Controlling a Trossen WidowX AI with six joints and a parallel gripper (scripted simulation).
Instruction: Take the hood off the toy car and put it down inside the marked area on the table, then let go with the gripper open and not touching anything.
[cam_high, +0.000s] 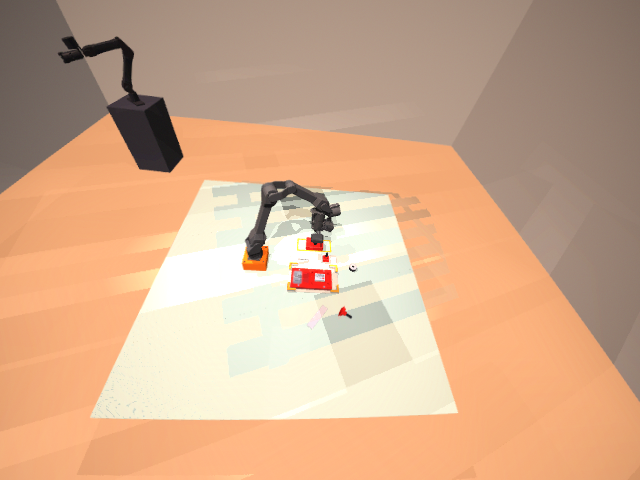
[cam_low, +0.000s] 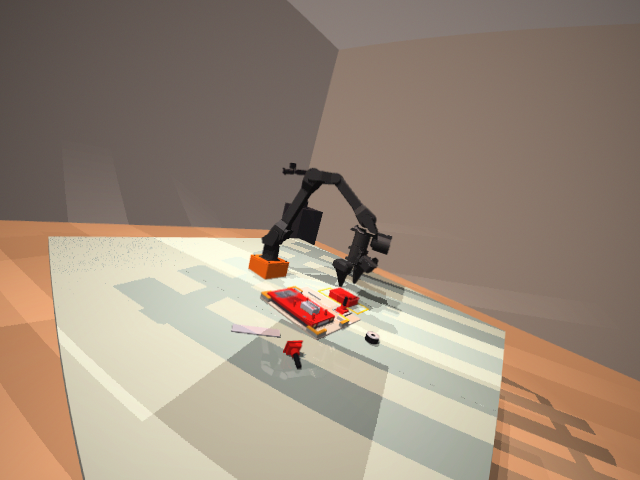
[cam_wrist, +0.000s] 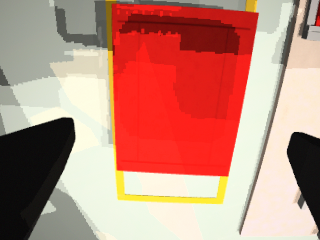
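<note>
The red hood lies 50 mm below my gripper tip. From my gripper tip the other things lie so: wheel: 210 mm ahead, 130 mm to the right, 50 mm below; then pale strip: 40 mm ahead, 410 mm to the right, 60 mm below.
</note>
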